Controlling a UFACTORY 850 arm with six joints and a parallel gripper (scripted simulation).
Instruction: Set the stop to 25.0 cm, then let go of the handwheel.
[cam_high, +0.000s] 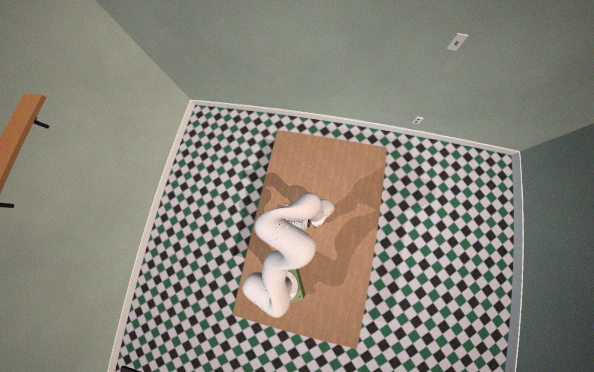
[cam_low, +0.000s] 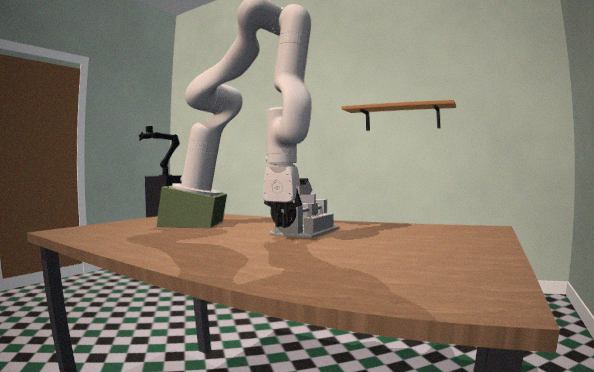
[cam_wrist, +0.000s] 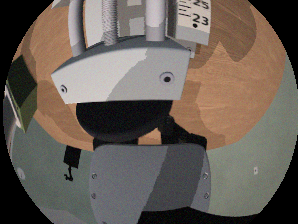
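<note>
Now: the handwheel 2 cm to the left of my hand.
</note>
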